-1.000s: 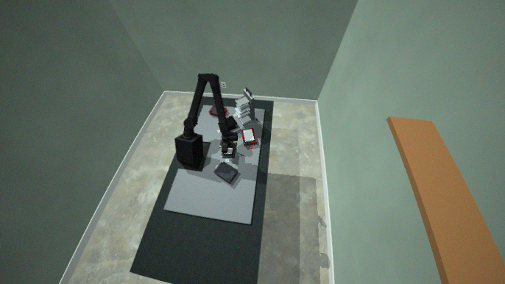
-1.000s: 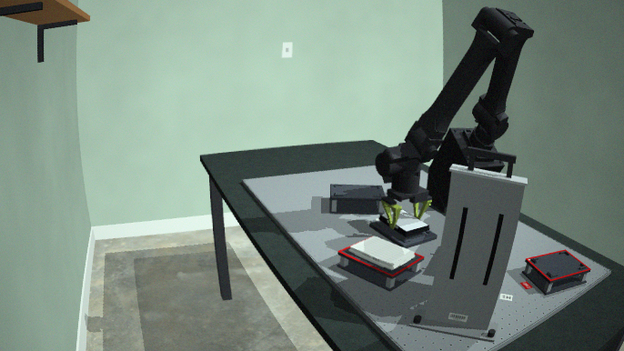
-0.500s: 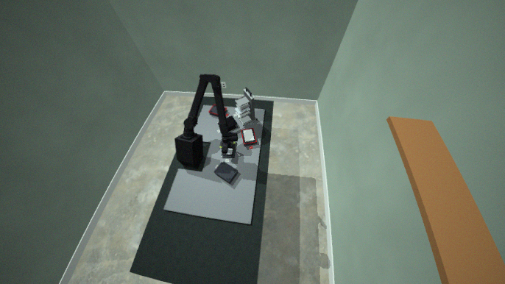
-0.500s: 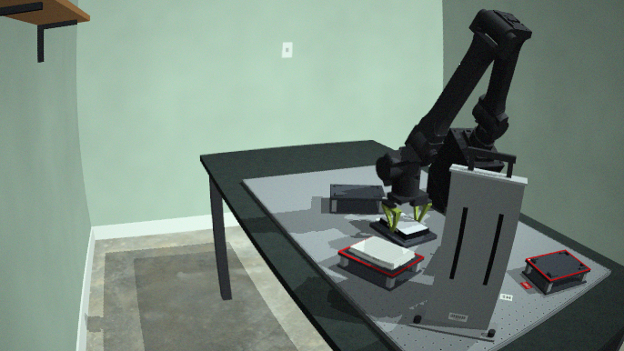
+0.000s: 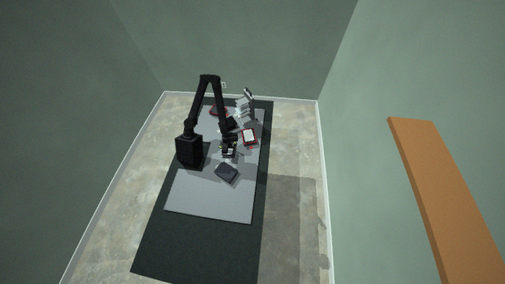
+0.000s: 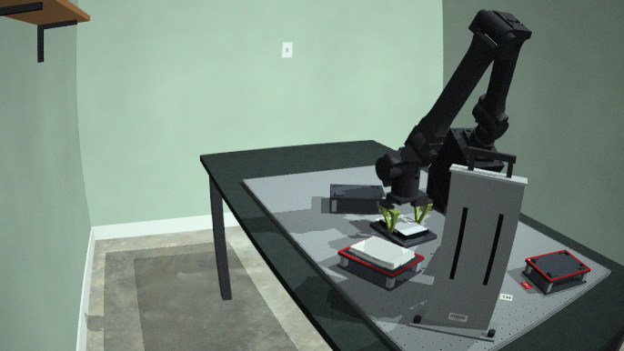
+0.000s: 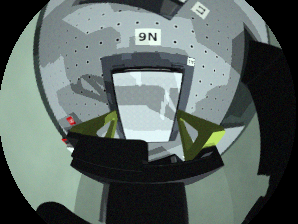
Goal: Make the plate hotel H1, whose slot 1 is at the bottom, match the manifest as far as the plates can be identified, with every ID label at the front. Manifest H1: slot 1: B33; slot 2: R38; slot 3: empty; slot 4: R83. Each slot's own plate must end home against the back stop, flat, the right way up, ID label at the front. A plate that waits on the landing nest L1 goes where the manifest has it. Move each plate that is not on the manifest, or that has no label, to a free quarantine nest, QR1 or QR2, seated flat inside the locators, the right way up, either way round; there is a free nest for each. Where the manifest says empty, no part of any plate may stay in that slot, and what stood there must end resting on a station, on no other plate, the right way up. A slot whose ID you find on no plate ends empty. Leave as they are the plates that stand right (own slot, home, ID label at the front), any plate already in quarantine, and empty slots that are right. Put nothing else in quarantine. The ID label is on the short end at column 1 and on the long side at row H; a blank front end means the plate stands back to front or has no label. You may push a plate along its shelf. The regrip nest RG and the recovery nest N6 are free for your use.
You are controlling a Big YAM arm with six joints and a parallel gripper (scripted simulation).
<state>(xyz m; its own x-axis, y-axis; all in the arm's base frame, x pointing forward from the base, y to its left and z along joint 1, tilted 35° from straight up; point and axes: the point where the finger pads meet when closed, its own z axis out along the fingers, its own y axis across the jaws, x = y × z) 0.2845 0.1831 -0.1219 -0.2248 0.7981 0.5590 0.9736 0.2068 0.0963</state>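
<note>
My gripper is now 20 mm short of the N6 label, 110 mm to the left of it and 20 mm above it. Round my hand: plate: 10 mm ahead, 380 mm to the left, 130 mm above; plate hotel H1: 60 mm ahead, 430 mm to the left, 130 mm above.
</note>
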